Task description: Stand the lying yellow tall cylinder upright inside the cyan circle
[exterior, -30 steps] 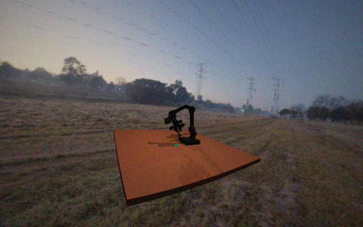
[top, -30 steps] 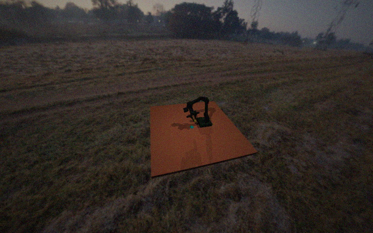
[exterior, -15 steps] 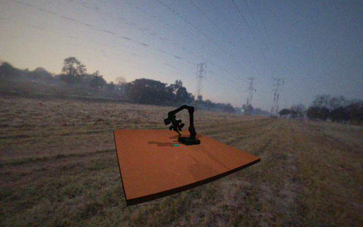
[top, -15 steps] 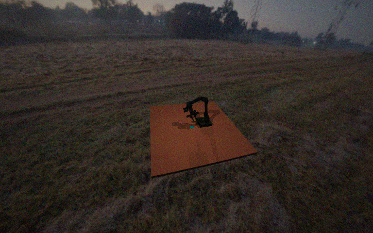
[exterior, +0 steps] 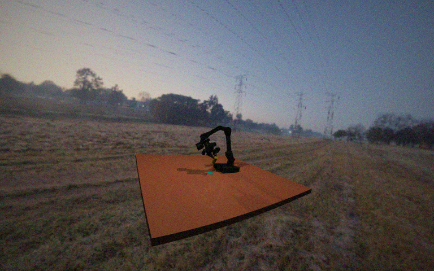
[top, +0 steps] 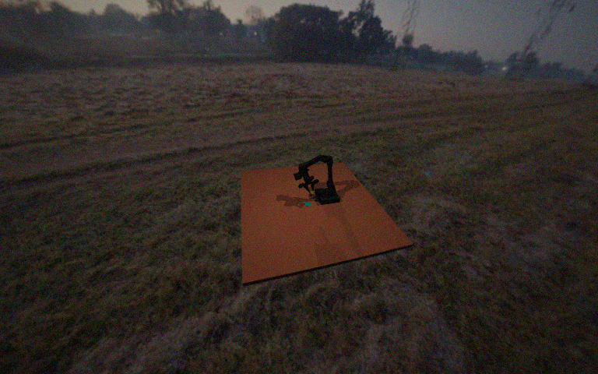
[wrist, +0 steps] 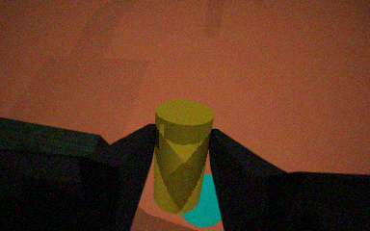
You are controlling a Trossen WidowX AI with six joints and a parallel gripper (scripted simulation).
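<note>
My gripper tip is now 2 cm short of the cyan circle, 1 cm to the left of it and 15 cm above it. Round my gripper tip: yellow tall cylinder (1 cm to the right, 2 cm below).
</note>
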